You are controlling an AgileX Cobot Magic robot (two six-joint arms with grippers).
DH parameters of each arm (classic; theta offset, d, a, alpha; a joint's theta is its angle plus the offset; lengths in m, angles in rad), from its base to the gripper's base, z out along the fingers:
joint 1: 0 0.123 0 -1.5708
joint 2: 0.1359 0 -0.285 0
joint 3: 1.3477 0 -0.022 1.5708
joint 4: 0 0.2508 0 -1.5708
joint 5: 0 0 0.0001 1.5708
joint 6: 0 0.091 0 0
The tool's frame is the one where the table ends.
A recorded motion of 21 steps. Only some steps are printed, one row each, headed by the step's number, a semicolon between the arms.
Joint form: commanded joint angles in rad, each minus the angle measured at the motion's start. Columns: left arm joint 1, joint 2, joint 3, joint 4, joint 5, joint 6; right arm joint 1, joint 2, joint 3, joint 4, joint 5, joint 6.
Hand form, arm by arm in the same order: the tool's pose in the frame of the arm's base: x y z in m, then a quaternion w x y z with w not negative. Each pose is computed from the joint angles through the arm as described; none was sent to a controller.
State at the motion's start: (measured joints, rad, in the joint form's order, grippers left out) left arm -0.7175 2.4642 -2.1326 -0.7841 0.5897 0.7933; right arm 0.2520 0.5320 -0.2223 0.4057 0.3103 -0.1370
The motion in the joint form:
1: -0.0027 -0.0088 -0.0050 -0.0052 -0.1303 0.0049; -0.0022 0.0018 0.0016 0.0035 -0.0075 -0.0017
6: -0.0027 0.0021 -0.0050 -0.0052 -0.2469 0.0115; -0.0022 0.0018 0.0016 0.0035 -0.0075 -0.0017
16: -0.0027 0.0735 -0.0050 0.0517 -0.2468 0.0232; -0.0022 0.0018 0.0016 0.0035 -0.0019 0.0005
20: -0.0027 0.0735 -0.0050 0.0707 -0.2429 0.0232; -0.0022 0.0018 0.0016 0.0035 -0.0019 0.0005
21: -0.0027 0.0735 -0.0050 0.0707 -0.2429 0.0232; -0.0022 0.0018 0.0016 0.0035 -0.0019 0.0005
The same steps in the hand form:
1: 0.4057 -0.3942 0.1898 0.40497 0.40139 0.77029 -0.28556; 0.0990 0.0364 0.2214 0.47838 -0.02848 0.85988 0.17591
6: 0.4151 -0.3932 0.1893 0.44876 0.37524 0.76600 -0.26655; 0.0990 0.0364 0.2214 0.47838 -0.02848 0.85988 0.17591
16: 0.4181 -0.3942 0.1472 0.42430 0.40283 0.77563 -0.23682; 0.0987 0.0366 0.2210 0.47579 -0.02821 0.86117 0.17669
20: 0.4180 -0.3938 0.1466 0.42386 0.41029 0.77374 -0.23093; 0.0987 0.0366 0.2210 0.47579 -0.02821 0.86117 0.17669
21: 0.4180 -0.3938 0.1466 0.42386 0.41029 0.77374 -0.23093; 0.0987 0.0366 0.2210 0.47579 -0.02821 0.86117 0.17669

